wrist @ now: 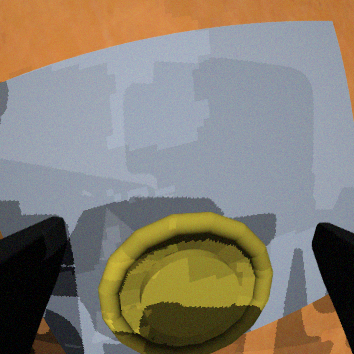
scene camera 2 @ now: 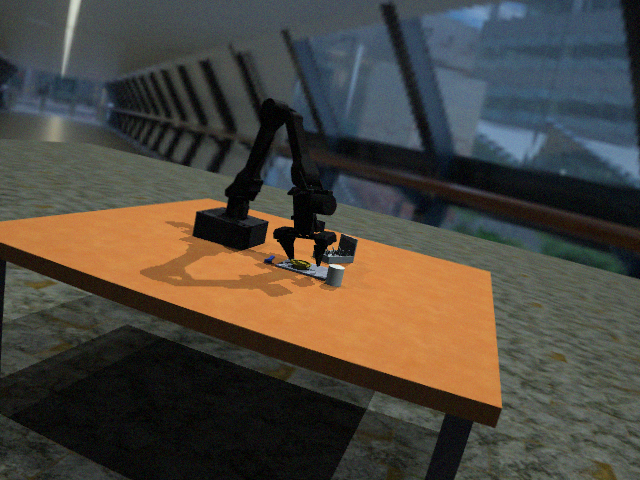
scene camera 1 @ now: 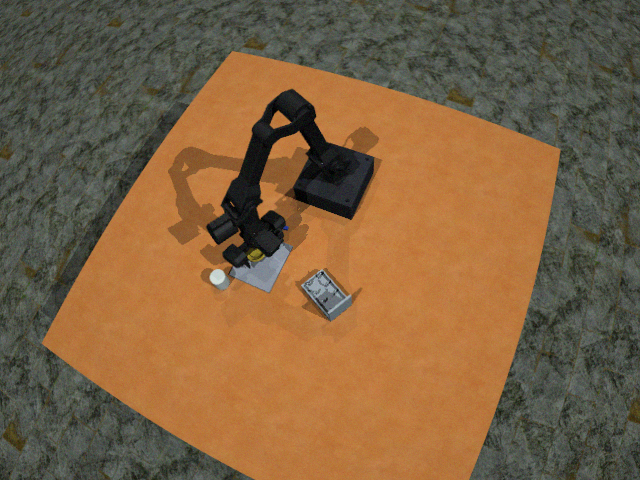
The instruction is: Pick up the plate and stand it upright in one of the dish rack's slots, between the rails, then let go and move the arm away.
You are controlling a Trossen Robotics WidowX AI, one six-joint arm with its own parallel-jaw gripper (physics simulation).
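Note:
A small yellow round plate (scene camera 1: 255, 254) (scene camera 2: 299, 264) (wrist: 197, 225) with a raised rim lies on a flat grey square mat (scene camera 1: 266, 277) (scene camera 2: 316, 271) (wrist: 165, 110). My gripper (scene camera 1: 259, 257) (scene camera 2: 305, 261) (wrist: 194, 235) is open and empty, pointing down low over the mat. Its fingers stand wide apart, one on each side of the plate, with gaps to the rim in the wrist view. The arm hides part of the plate in scene camera 1. The grey dish rack (scene camera 1: 339, 308) (scene camera 2: 339, 259) stands apart from the mat, with dark rails inside and a taller panel at one end.
A white cylinder (scene camera 1: 219, 279) (scene camera 2: 335, 275) stands beside a corner of the mat, close to one finger. A small blue object (scene camera 1: 285, 227) (scene camera 2: 269, 259) lies near the mat on the base side. The arm's black base block (scene camera 1: 330, 193) (scene camera 2: 230, 229) stands on the orange table (scene camera 1: 423, 310) (scene camera 2: 413, 330).

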